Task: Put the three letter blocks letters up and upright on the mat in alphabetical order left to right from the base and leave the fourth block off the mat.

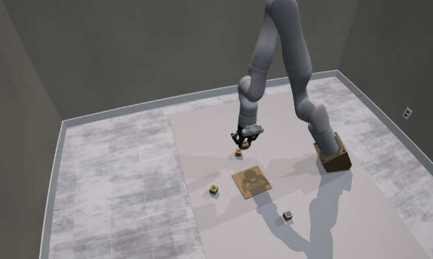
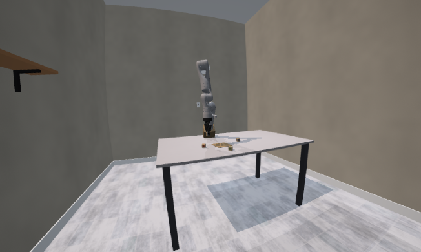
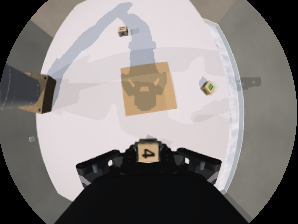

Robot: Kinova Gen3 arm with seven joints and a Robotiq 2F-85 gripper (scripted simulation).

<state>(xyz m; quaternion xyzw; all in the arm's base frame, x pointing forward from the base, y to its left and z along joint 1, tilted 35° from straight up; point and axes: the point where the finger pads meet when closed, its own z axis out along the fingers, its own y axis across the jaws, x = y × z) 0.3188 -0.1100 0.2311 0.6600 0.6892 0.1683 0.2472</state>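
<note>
Now: hand 130 mm to the right of the tan mat and 120 mm above it. The rest, counted from my hand: block right at my hand.
</note>
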